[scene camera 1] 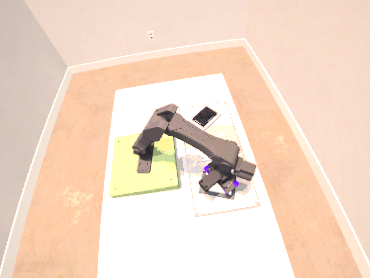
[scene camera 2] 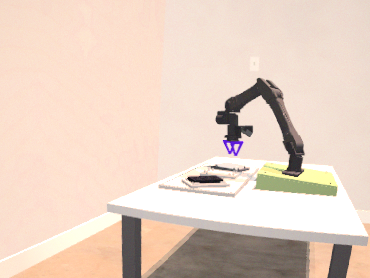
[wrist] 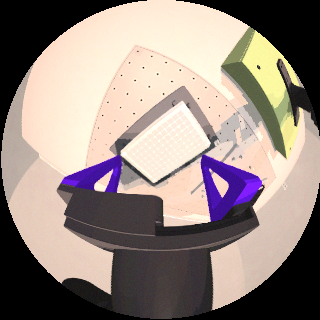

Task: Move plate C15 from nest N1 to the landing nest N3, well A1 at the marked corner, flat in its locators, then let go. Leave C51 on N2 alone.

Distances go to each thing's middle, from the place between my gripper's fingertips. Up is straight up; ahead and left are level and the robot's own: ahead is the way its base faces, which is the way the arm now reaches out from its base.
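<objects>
As for the white multi-well plate [wrist: 175,137], my gripper is 5 cm above it and 2 cm to the right of it.
</objects>
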